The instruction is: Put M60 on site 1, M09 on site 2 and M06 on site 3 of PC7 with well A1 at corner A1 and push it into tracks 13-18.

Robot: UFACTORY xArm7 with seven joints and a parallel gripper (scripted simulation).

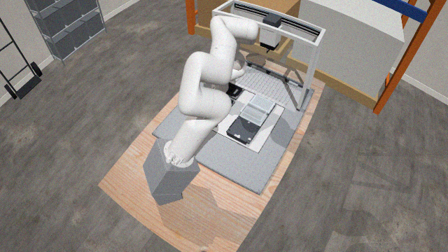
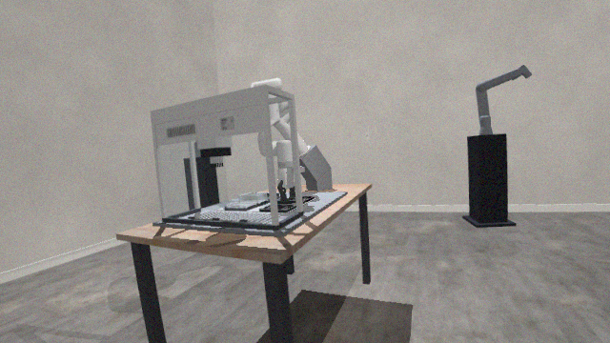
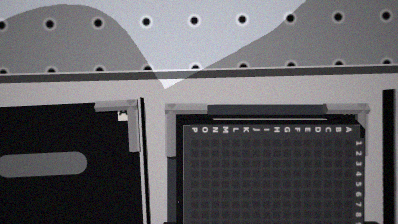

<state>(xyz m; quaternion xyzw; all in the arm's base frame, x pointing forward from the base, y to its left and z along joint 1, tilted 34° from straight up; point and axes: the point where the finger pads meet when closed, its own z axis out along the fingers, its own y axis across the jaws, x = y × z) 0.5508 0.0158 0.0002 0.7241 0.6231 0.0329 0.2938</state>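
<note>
Right now the 96-well plate M06 is 40 mm behind my hand and 200 mm to the right of it. From my hand the other things lie so: dark plate carrier PC7: 40 mm behind, 200 mm to the right, 10 mm below; then white apron: 30 mm behind, 120 mm to the right, 30 mm below; then deep-well block M09: 10 mm below.
</note>
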